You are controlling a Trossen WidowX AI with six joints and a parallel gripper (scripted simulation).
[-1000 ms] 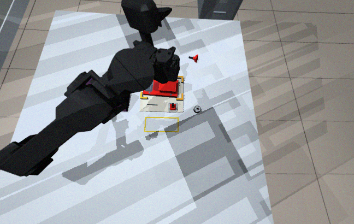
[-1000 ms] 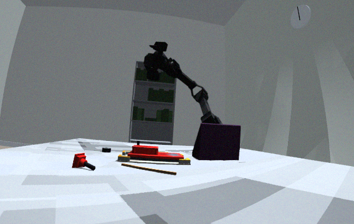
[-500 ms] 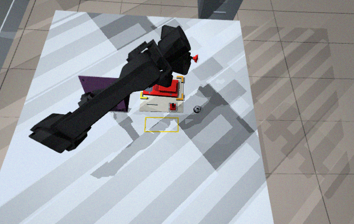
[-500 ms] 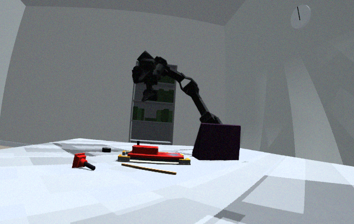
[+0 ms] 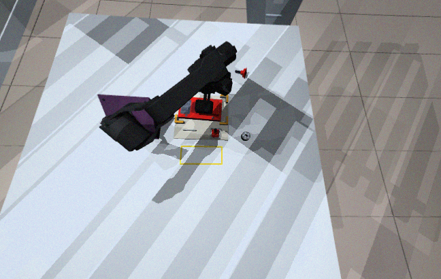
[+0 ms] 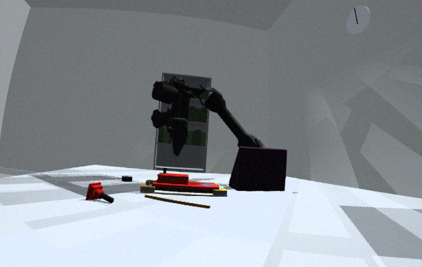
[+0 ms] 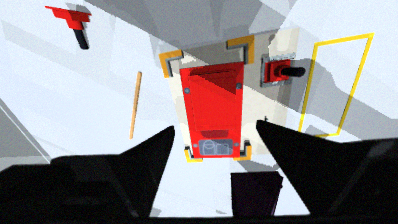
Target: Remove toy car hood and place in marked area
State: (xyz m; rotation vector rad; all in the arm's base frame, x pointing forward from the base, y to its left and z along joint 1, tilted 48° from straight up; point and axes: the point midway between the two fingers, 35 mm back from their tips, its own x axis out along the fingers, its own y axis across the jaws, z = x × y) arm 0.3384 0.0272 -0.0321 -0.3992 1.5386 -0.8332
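Right now the pale base plate is 10 cm below my gripper tip, 2 cm to the right of it and 2 cm behind it. Also, from my gripper tip: thin wooden stick: 18 cm to the left, 11 cm below, 2 cm ahead.
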